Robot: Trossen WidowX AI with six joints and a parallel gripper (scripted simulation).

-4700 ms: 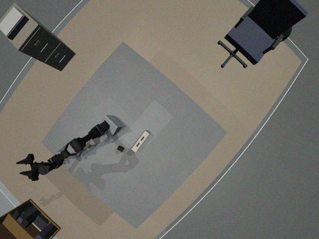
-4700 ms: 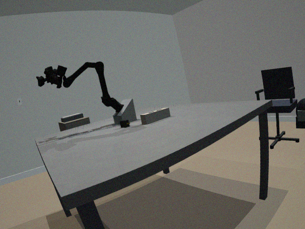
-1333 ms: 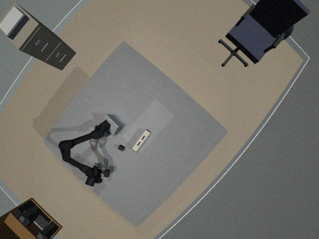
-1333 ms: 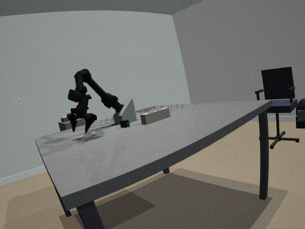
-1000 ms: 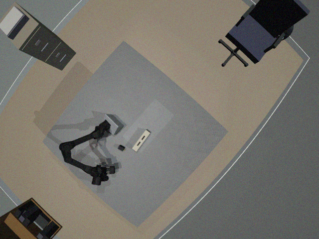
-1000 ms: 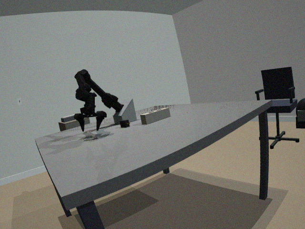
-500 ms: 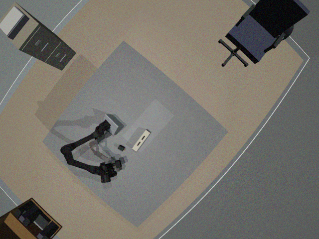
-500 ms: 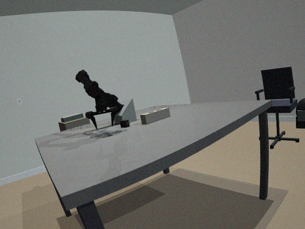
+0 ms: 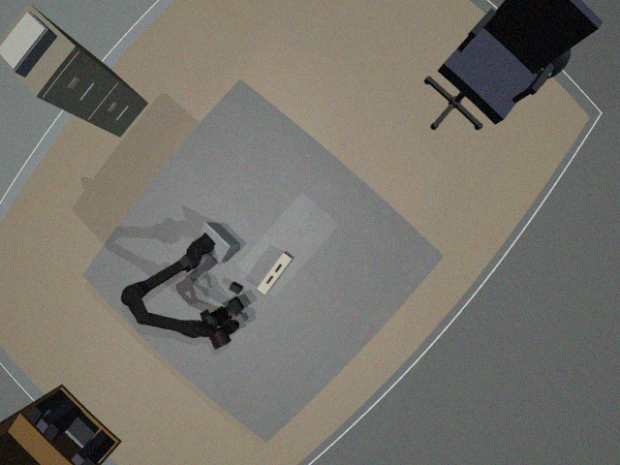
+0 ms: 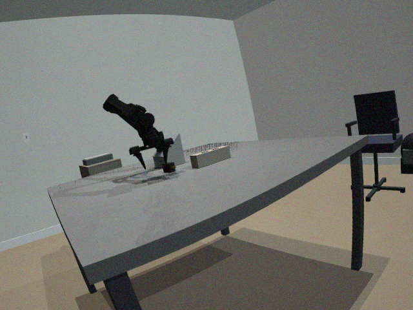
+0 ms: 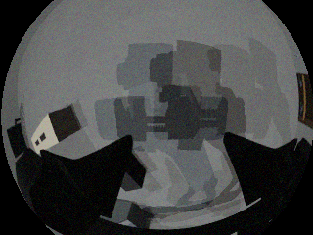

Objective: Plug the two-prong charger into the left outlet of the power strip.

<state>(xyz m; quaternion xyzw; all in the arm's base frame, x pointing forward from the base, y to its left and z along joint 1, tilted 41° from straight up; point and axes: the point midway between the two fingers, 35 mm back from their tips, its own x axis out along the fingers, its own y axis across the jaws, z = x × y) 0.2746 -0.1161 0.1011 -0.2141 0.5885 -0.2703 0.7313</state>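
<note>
The two-prong charger is 8 cm to the left of my gripper tip, 4 cm behind it and 3 cm below it.
</note>
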